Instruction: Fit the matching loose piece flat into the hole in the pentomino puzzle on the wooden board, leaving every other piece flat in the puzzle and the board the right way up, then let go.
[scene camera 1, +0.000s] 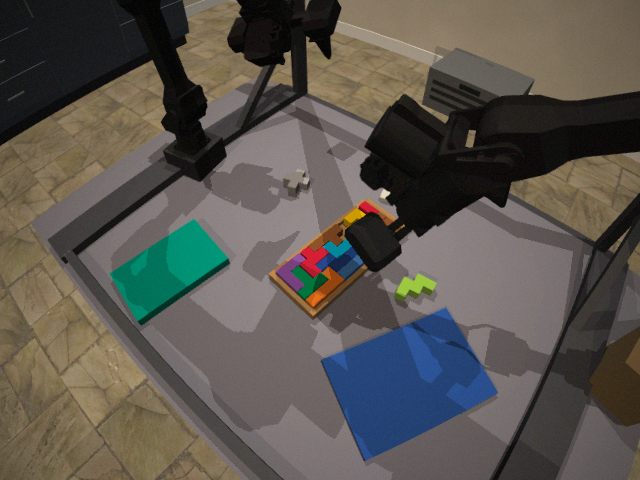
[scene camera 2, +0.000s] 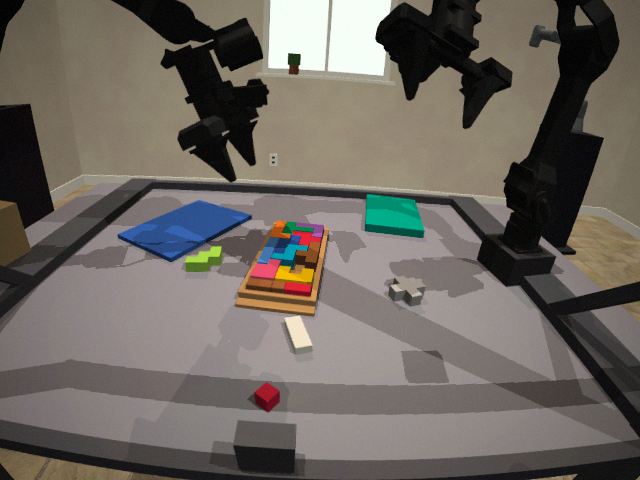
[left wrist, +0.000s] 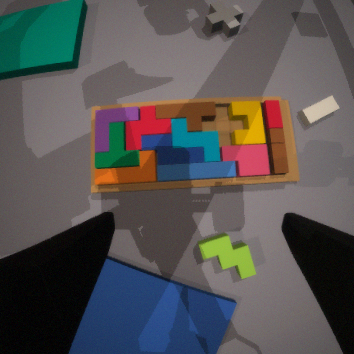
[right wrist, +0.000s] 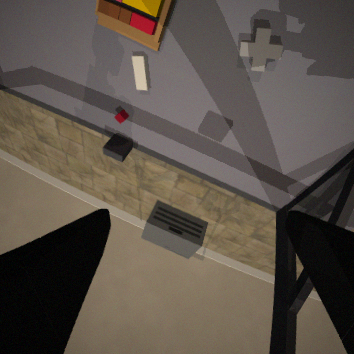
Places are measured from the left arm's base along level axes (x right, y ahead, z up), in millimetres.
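Pixels of known places: left gripper, between the fingertips: (scene camera 1: 384, 232) (scene camera 2: 244, 172) (left wrist: 199, 220); right gripper, between the fingertips: (scene camera 1: 306, 60) (scene camera 2: 440, 114) (right wrist: 200, 218); right arm's base, origin of its link: (scene camera 1: 192, 143) (scene camera 2: 519, 244).
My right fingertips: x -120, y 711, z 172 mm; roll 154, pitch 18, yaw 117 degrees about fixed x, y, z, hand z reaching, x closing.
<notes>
Behind a point stands the place of what it marks.
The wooden board (scene camera 1: 289, 295) @(y 500, x -328, z -104 mm) (scene camera 2: 275, 306) @(y 527, x -62, z -108 mm) (left wrist: 294, 167) @(y 486, x -56, z -108 mm) (right wrist: 129, 36) @(y 532, x -58, z -108 mm) lies puzzle side up. Its coloured pieces lie in the tray, with a plus-shaped hole (left wrist: 223, 127) @(y 535, x -154, z -108 mm) beside the yellow piece. A loose grey plus-shaped piece (scene camera 1: 296, 182) @(y 706, x -160, z -95 mm) (scene camera 2: 407, 289) @(y 716, x -143, z -96 mm) (left wrist: 225, 20) @(y 702, x -152, z -95 mm) (right wrist: 261, 48) @(y 717, x -155, z -95 mm) lies on the table, apart from the board. A loose lime stepped piece (scene camera 1: 416, 285) @(y 371, x -145, z -95 mm) (scene camera 2: 204, 259) @(y 377, x -131, z -95 mm) (left wrist: 228, 254) @(y 374, x -147, z -95 mm) lies on the board's other side. My left gripper (scene camera 2: 243, 172) @(y 428, x -197, z 43 mm) (left wrist: 199, 220) @(y 428, x -197, z 43 mm) is open and empty, above the table. My right gripper (scene camera 2: 438, 112) @(y 711, x -120, z 172 mm) (right wrist: 200, 218) @(y 711, x -120, z 172 mm) is open and empty, high up and away from the pieces.
A cream block (scene camera 2: 298, 334) @(y 575, x -6, z -102 mm) (left wrist: 320, 110) @(y 569, x -14, z -102 mm) (right wrist: 140, 72) @(y 574, x -15, z -102 mm) lies off the board's end, with a red cube (scene camera 2: 267, 396) @(y 570, x 103, z -95 mm) (right wrist: 121, 116) @(y 571, x 90, z -95 mm) and a dark block (scene camera 2: 264, 446) @(y 593, x 179, z -59 mm) (right wrist: 118, 147) @(y 594, x 155, z -74 mm) beyond. A blue mat (scene camera 1: 408, 384) @(y 257, x -278, z -105 mm) (scene camera 2: 185, 227) @(y 268, x -251, z -105 mm) and a green slab (scene camera 1: 170, 268) @(y 679, x -475, z -96 mm) (scene camera 2: 393, 214) @(y 689, x -452, z -96 mm) also lie there.
</notes>
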